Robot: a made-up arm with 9 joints. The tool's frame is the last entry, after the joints. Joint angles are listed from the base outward. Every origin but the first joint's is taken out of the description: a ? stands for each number. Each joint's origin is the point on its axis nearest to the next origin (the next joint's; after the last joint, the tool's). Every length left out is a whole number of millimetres.
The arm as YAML. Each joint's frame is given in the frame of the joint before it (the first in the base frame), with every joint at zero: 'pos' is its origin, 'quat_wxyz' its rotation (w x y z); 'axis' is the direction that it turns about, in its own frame. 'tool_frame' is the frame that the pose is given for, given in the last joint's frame.
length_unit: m
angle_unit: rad
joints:
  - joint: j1
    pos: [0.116, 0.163, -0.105]
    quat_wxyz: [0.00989, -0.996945, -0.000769, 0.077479]
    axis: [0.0, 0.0, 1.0]
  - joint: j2
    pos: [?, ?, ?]
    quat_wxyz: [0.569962, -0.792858, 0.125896, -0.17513]
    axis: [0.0, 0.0, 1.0]
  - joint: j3
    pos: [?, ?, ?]
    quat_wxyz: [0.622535, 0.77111, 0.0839, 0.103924]
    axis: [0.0, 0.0, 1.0]
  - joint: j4
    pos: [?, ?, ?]
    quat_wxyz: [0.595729, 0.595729, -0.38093, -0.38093]
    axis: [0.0, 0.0, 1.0]
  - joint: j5
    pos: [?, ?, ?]
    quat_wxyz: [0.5, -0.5, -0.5, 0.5]
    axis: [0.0, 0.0, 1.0]
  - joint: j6
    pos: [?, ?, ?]
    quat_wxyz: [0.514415, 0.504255, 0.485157, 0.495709]
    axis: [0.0, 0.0, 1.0]
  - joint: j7
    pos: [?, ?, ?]
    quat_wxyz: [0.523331, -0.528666, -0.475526, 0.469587]
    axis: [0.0, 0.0, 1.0]
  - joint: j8
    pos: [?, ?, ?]
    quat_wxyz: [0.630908, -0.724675, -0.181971, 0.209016]
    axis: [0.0, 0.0, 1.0]
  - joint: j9
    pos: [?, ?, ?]
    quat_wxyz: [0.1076, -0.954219, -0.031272, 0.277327]
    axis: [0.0, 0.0, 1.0]
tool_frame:
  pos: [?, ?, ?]
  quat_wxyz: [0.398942, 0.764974, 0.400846, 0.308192]
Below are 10 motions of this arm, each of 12 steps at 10 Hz.
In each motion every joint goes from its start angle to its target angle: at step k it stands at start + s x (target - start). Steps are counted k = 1, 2, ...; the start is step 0. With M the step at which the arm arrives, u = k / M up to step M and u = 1 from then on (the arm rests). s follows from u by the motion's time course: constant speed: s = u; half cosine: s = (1 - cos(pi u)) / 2; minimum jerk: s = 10 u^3 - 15 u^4 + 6 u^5.
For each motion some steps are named. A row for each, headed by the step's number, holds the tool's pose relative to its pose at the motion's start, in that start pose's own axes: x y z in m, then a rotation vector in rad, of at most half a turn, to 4 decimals.
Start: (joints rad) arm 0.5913 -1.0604 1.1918 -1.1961 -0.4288 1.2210 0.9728 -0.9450 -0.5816
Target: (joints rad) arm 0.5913 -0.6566 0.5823 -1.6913 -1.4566 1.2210 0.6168 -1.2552 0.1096
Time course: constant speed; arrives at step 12
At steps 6, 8, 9, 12:
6: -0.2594 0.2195 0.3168 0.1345 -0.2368 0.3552
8: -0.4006 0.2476 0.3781 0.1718 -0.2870 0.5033
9: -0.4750 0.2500 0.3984 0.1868 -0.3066 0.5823
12: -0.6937 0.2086 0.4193 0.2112 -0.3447 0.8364

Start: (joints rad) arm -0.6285 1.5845 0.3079 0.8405 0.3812 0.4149 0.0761 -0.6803 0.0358
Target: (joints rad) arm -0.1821 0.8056 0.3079 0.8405 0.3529 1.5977 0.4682 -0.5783 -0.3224
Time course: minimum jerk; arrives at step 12
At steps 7, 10, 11, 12:
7: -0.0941 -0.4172 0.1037 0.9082 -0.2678 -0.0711
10: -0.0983 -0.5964 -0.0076 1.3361 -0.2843 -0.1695
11: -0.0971 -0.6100 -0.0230 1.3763 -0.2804 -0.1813
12: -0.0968 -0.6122 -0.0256 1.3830 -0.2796 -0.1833

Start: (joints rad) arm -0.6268 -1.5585 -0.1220 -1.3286 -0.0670 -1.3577 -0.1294 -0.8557 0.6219
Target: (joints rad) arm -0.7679 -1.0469 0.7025 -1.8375 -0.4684 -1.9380 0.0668 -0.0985 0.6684
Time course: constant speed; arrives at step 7
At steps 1, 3, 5, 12:
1: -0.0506 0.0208 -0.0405 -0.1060 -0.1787 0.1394
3: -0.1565 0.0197 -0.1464 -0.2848 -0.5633 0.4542
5: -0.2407 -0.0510 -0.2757 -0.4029 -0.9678 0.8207
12: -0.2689 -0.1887 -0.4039 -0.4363 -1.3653 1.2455

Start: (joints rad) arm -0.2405 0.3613 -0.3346 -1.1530 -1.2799 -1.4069 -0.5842 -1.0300 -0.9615
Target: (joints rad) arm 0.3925 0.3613 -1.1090 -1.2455 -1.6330 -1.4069 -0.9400 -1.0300 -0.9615
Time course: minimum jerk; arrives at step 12
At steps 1, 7, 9, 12:
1: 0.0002 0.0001 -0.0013 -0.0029 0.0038 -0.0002
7: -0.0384 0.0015 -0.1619 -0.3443 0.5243 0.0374
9: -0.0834 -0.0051 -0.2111 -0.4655 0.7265 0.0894
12: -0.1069 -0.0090 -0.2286 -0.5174 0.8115 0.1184

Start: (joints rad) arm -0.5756 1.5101 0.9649 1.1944 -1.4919 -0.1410 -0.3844 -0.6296 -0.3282
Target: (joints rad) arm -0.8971 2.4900 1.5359 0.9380 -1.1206 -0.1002 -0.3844 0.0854 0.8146
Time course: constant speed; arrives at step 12
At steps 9, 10, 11, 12:
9: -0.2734 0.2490 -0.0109 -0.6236 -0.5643 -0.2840
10: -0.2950 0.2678 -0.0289 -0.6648 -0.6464 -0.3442
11: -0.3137 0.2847 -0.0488 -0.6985 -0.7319 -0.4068
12: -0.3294 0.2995 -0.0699 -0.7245 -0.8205 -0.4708

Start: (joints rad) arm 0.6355 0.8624 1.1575 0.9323 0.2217 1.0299 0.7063 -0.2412 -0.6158
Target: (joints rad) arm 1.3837 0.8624 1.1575 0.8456 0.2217 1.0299 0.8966 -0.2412 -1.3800
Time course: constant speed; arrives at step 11
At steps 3, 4, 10, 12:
3: 0.0273 -0.1163 -0.0629 -0.0740 -0.1074 -0.0942
4: 0.0303 -0.1561 -0.0839 -0.1065 -0.1405 -0.1228
10: -0.0155 -0.3936 -0.2014 -0.3710 -0.2963 -0.2498
12: -0.0334 -0.4314 -0.2185 -0.4245 -0.3134 -0.2618

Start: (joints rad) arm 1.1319 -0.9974 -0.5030 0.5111 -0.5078 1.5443 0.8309 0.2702 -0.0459
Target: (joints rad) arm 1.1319 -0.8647 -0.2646 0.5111 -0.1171 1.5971 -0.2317 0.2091 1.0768
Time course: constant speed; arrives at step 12
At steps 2, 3, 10, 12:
2: -0.0131 0.0321 -0.0725 -0.1622 0.2727 0.0234
3: -0.0233 0.0430 -0.1112 -0.2536 0.4056 0.0224
10: -0.1622 0.0051 -0.3767 -1.0651 1.1884 -0.2012
12: -0.2178 -0.0426 -0.4316 -1.3475 1.3341 -0.3257

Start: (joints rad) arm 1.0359 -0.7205 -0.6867 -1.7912 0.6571 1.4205 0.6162 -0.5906 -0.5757
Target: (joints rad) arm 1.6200 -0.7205 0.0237 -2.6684 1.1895 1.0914 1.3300 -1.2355 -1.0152
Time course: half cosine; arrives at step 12
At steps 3, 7, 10, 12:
3: -0.0018 0.0156 -0.0796 -0.1351 0.0688 0.0254
7: -0.0696 -0.0376 -0.3246 -0.5482 0.3030 0.1057
10: -0.1380 -0.1348 -0.4187 -0.7897 0.4311 0.1369
12: -0.1530 -0.1589 -0.4310 -0.8417 0.4542 0.1424

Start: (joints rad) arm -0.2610 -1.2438 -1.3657 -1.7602 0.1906 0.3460 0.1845 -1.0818 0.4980
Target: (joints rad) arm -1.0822 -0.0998 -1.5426 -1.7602 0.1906 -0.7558 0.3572 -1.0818 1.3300
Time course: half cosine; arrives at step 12
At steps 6, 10, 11, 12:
6: -0.4038 -0.0837 -0.1617 0.0319 -0.4984 0.5385
10: -0.4343 -0.1468 -0.4484 0.1956 -1.1226 0.5892
11: -0.4197 -0.1381 -0.4736 0.2296 -1.1958 0.5677
12: -0.4142 -0.1343 -0.4813 0.2420 -1.2205 0.5592

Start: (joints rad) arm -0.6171 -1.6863 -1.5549 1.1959 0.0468 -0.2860 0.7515 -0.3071 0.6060
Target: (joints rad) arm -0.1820 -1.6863 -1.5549 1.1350 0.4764 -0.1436 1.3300 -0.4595 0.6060
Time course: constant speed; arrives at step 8
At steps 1, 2, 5, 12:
1: 0.0351 -0.0269 -0.0029 0.0860 0.0904 -0.0122
2: 0.0707 -0.0574 -0.0085 0.1754 0.1768 -0.0314
5: 0.1730 -0.1706 -0.0452 0.4604 0.4053 -0.1285
12: 0.2502 -0.3122 -0.1134 0.7640 0.5747 -0.2811

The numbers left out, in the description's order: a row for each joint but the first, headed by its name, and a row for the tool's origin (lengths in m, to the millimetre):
j2: 0.024 0.003 0.0
j3: -0.1 0.171 0.0
j4: -0.151 0.012 0.0
j5: 0.029 0.03 0.0
j6: -0.011 -0.008 0.0
j7: -0.194 0.174 0.0
j8: 0.231 -0.143 0.0
j9: -0.022 -0.002 0.0
tool: 0.028 -0.039 0.0

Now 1 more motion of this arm.
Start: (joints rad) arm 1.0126 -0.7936 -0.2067 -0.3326 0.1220 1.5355 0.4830 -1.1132 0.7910
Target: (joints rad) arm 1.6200 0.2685 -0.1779 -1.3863 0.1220 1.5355 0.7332 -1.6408 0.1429
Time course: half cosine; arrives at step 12
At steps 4, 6, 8, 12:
4: 0.0377 0.0503 -0.0105 0.0652 -0.3522 -0.1594
6: 0.1065 0.1108 -0.0359 0.0228 -0.6904 -0.3167
8: 0.2202 0.1666 -0.0734 -0.1336 -0.9829 -0.4607
12: 0.3779 0.1945 -0.1228 -0.3975 -1.1961 -0.5716

